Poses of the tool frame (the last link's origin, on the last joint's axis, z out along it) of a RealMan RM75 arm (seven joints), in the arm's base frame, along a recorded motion.
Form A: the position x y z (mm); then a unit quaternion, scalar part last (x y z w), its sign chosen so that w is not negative.
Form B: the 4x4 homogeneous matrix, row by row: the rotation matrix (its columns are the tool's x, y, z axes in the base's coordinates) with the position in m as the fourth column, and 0 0 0 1 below. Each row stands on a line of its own. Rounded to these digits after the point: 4 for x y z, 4 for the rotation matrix.
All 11 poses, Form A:
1: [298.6, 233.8, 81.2, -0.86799, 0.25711, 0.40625, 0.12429]
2: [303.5, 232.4, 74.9, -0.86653, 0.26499, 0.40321, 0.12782]
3: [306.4, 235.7, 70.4, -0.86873, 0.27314, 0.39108, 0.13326]
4: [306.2, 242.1, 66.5, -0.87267, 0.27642, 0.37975, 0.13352]
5: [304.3, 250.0, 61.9, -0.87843, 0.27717, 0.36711, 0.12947]
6: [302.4, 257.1, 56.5, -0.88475, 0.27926, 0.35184, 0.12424]
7: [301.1, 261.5, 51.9, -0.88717, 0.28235, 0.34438, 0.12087]
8: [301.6, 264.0, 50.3, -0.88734, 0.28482, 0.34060, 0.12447]
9: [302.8, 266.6, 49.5, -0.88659, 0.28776, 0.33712, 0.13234]
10: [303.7, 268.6, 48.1, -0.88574, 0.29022, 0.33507, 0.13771]
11: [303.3, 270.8, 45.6, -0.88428, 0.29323, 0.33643, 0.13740]
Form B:
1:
0.5377, -0.5473, -0.6413, 0.2986
-0.3454, -0.8369, 0.4247, 0.2338
-0.7692, -0.0069, -0.6390, 0.0812
0, 0, 0, 1

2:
0.5344, -0.5623, -0.6310, 0.3035
-0.3562, -0.8269, 0.4352, 0.2324
-0.7665, -0.0078, -0.6422, 0.0749
0, 0, 0, 1

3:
0.5449, -0.5788, -0.6067, 0.3064
-0.3703, -0.8153, 0.4452, 0.2357
-0.7523, -0.0179, -0.6586, 0.0704
0, 0, 0, 1

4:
0.5588, -0.5839, -0.5890, 0.3062
-0.3810, -0.8115, 0.4430, 0.2421
-0.7366, -0.0231, -0.6759, 0.0665
0, 0, 0, 1

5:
0.5768, -0.5820, -0.5732, 0.3043
-0.3919, -0.8128, 0.4310, 0.2500
-0.7167, -0.0240, -0.6969, 0.0619
0, 0, 0, 1

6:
0.5964, -0.5816, -0.5532, 0.3024
-0.4067, -0.8132, 0.4164, 0.2571
-0.6920, -0.0233, -0.7215, 0.0565
0, 0, 0, 1

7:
0.6034, -0.5842, -0.5428, 0.3011
-0.4177, -0.8113, 0.4089, 0.2615
-0.6793, -0.0200, -0.7336, 0.0519
0, 0, 0, 1

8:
0.6057, -0.5903, -0.5336, 0.3016
-0.4207, -0.8068, 0.4149, 0.2640
-0.6754, -0.0269, -0.7370, 0.0503
0, 0, 0, 1

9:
0.6071, -0.5995, -0.5216, 0.3028
-0.4210, -0.7994, 0.4287, 0.2666
-0.6739, -0.0406, -0.7377, 0.0495
0, 0, 0, 1

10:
0.6070, -0.6064, -0.5136, 0.3037
-0.4218, -0.7936, 0.4384, 0.2686
-0.6735, -0.0495, -0.7375, 0.0481
0, 0, 0, 1

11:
0.6017, -0.6110, -0.5144, 0.3033
-0.4261, -0.7903, 0.4403, 0.2708
-0.6756, -0.0457, -0.7359, 0.0456
0, 0, 0, 1

